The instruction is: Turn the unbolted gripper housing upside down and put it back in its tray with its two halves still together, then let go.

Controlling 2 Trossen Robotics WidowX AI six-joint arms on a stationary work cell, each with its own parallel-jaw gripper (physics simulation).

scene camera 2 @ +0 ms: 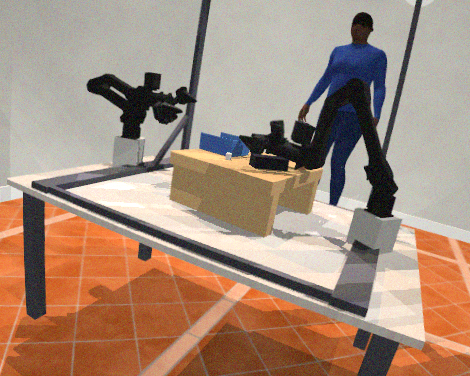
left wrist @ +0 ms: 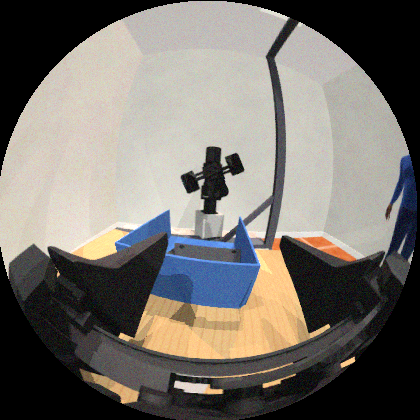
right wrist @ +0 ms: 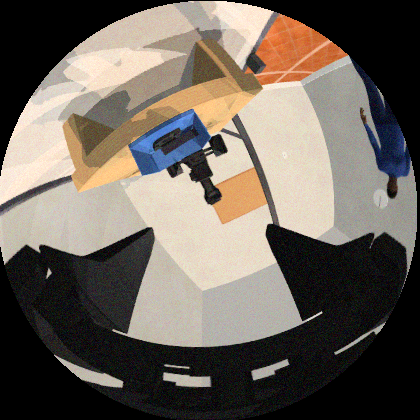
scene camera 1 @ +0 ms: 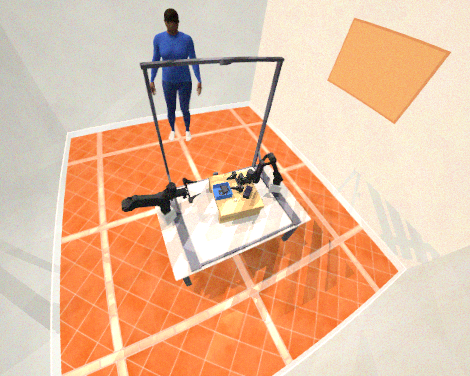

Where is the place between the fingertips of the left gripper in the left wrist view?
226,240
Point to a blue tray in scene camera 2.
226,143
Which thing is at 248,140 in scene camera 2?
The left gripper.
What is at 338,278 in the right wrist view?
The right gripper.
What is the right gripper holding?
Nothing.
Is the right gripper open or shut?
Open.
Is the left gripper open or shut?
Open.
